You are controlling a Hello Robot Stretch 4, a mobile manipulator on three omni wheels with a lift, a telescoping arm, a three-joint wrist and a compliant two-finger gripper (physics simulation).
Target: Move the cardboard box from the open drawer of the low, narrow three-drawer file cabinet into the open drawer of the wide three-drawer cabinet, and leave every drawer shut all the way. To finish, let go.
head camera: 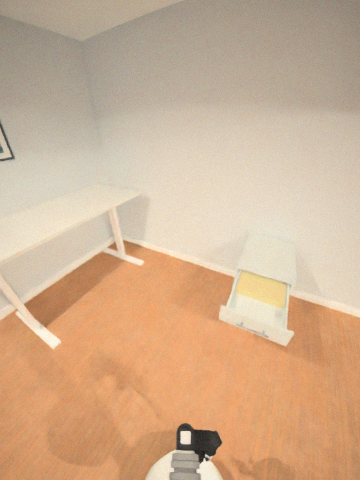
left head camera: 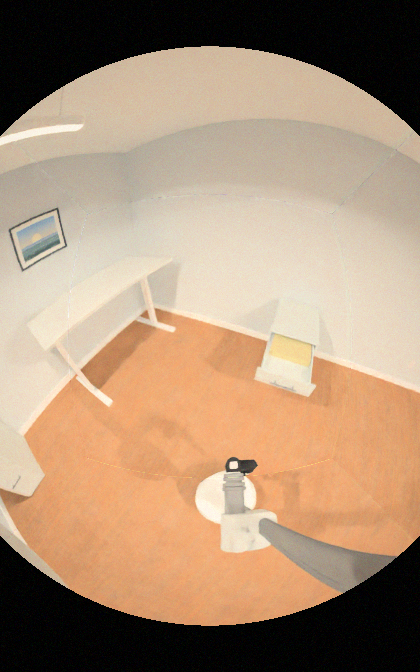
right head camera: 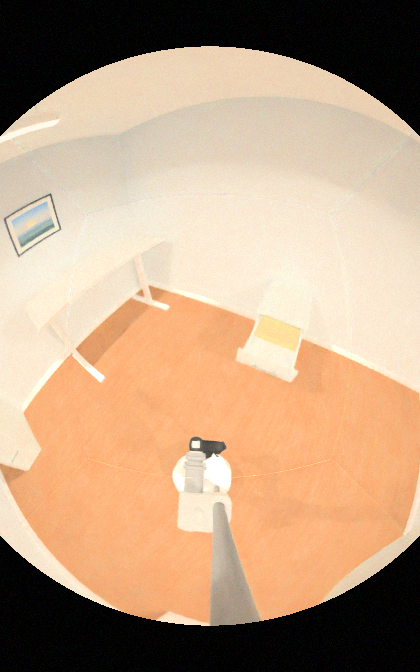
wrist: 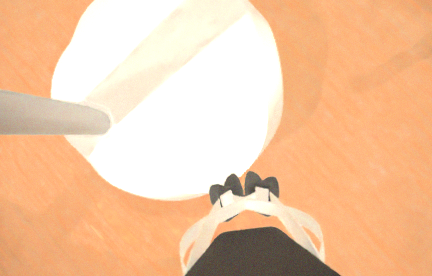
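Where they show: gripper, fingertip midpoint: (wrist: 243, 187); robot's base, origin of the base link: (wrist: 185, 97).
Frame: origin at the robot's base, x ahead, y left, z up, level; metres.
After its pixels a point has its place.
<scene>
A low, narrow pale cabinet (head camera: 269, 255) {z 0.617, x 1.279, y -0.687 m} (left head camera: 298, 317) (right head camera: 286, 299) stands against the wall, right of centre in the head views. Its top drawer (head camera: 276, 336) {z 0.529, x 0.633, y -0.516 m} (left head camera: 301, 388) (right head camera: 283, 373) is pulled out. A flat-looking yellow piece (head camera: 262, 288) {z 0.545, x 0.984, y -0.545 m} (left head camera: 291, 350) (right head camera: 278, 332) fills the rear part of that drawer; I cannot tell whether it is the cardboard box. The front part of the drawer shows bare. The wide cabinet cannot be made out. My gripper (wrist: 243, 187) {z 0.335, x 0.176, y -0.087 m} is shut and empty, beside my round white base and far from the open drawer.
A white desk (head camera: 55, 215) {z 0.923, x 1.407, y 1.133 m} (left head camera: 100, 290) (right head camera: 95, 275) stands along the left wall. Part of another pale cabinet (left head camera: 17, 462) (right head camera: 15, 437) shows at the far left of both side head views. A framed picture (left head camera: 38, 240) (right head camera: 33, 225) hangs above the desk. Wooden floor lies between me and the drawer.
</scene>
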